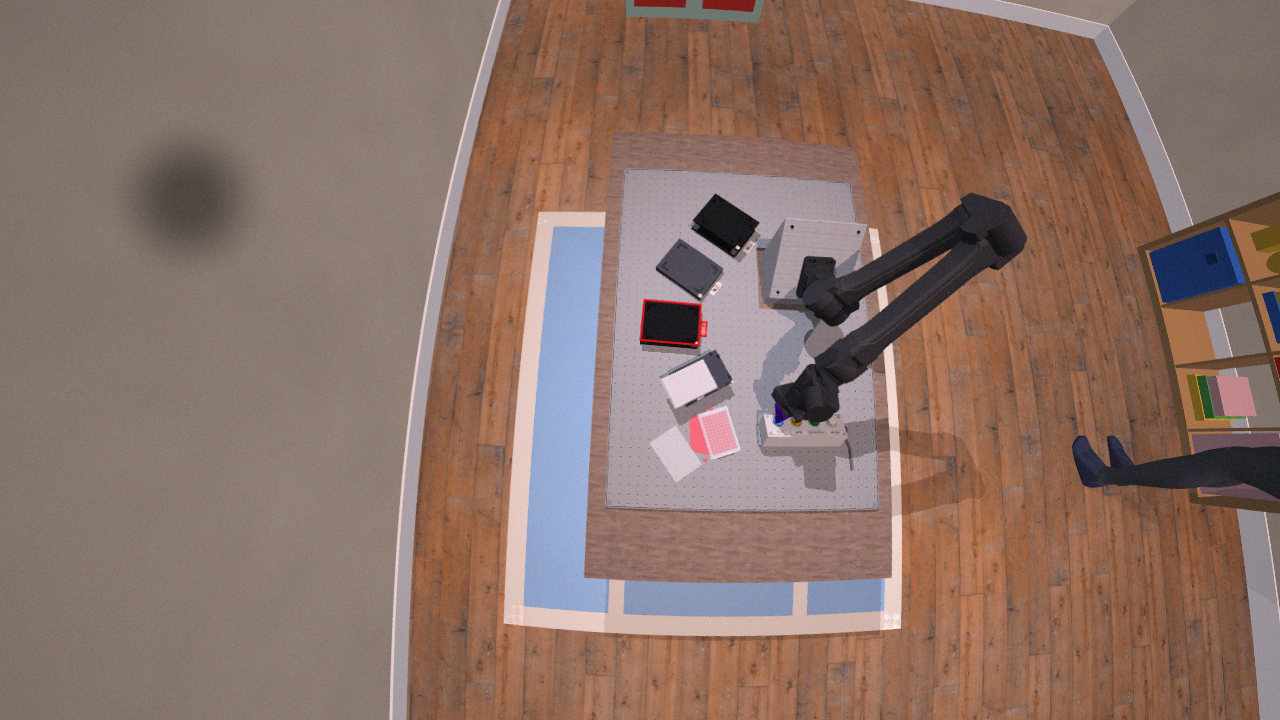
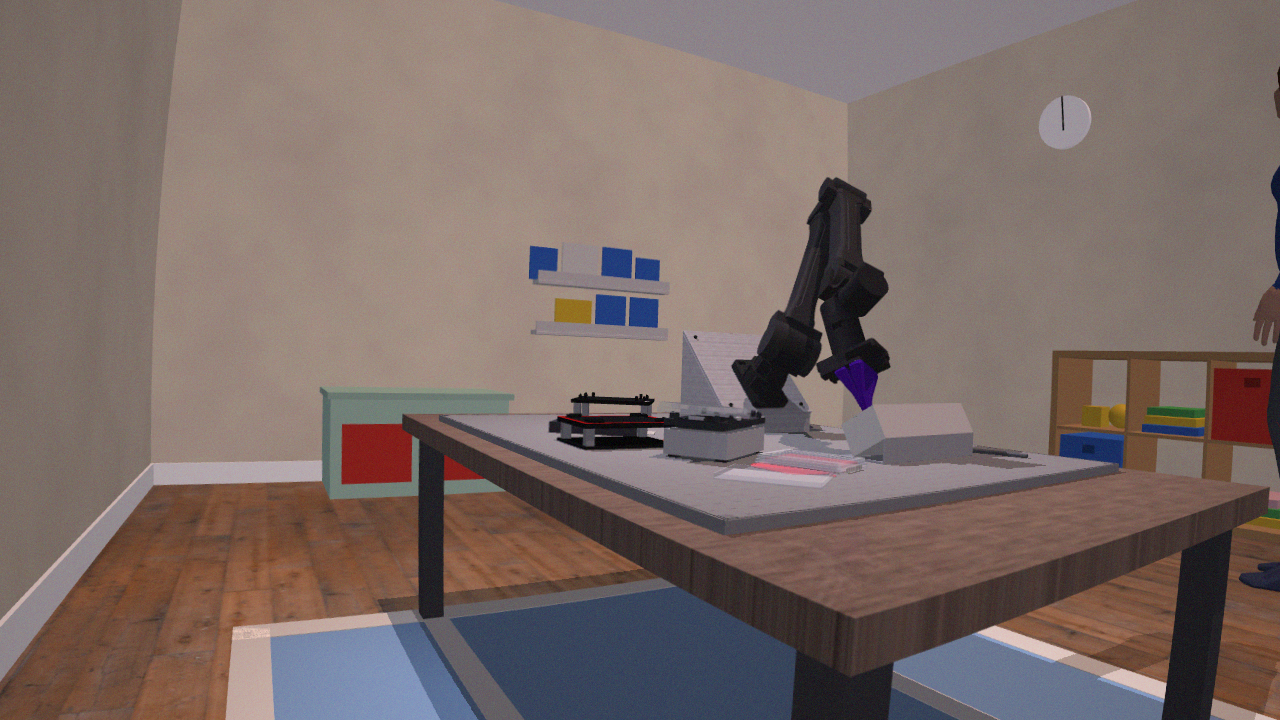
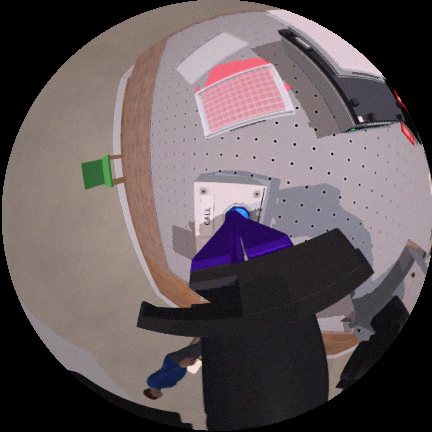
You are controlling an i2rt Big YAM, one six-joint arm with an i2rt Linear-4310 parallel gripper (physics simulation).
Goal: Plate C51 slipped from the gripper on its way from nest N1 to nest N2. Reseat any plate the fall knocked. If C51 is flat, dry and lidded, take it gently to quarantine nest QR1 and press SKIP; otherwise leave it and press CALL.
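Frame: origin at the arm's base, x ahead, y left, z up, level; metres.
Where they show: gripper, fingertip midpoint: (image 1: pixel 777 422) (image 3: pixel 233 214); arm's base at its link origin: (image 1: pixel 814 277) (image 2: pixel 757 385).
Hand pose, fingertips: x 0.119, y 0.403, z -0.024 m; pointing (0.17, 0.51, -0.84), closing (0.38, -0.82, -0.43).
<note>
Each offset is from my fingertips to the top centre of the thing. "pt": to the spot under its first point.
My gripper (image 1: pixel 778 417) (image 2: pixel 864 405) (image 3: pixel 233 214) is shut and empty. Its purple tips point down at the blue CALL button {pt dx +0.002, dy -0.008, dz -0.005 m} (image 3: pixel 243 213) on the white button box {dx -0.078, dy +0.020, dz +0.017 m} (image 1: pixel 804 437) (image 2: pixel 926 434) (image 3: pixel 204 192); they hide part of the button, and I cannot tell whether they touch it. A gridded plate {dx +0.143, dy +0.028, dz -0.053 m} (image 1: pixel 718 433) (image 3: pixel 245 100) lies on the grey board, with a red-pink spill {dx +0.169, dy +0.033, dz -0.066 m} (image 1: pixel 698 438) (image 3: pixel 236 69) beside and partly under it. A loose clear lid {dx +0.261, dy +0.087, dz -0.059 m} (image 1: pixel 674 454) (image 3: pixel 212 57) lies flat past the spill. No plate label is readable.
A grey device {pt dx +0.162, dy -0.142, dz -0.012 m} (image 1: pixel 715 368) with a white-topped plate {dx +0.234, dy -0.098, dz +0.014 m} (image 1: pixel 689 383) stands near the spill. Beyond are a red-rimmed nest {dx +0.281, dy -0.272, dz -0.021 m} (image 1: pixel 671 323), a dark grey one {dx +0.226, dy -0.448, dz -0.041 m} (image 1: pixel 689 268) and a black one {dx +0.117, dy -0.591, dz -0.005 m} (image 1: pixel 725 224). A sloped white panel (image 1: pixel 794 259) stands by my arm. A person's legs (image 1: pixel 1181 471) show right of the table.
</note>
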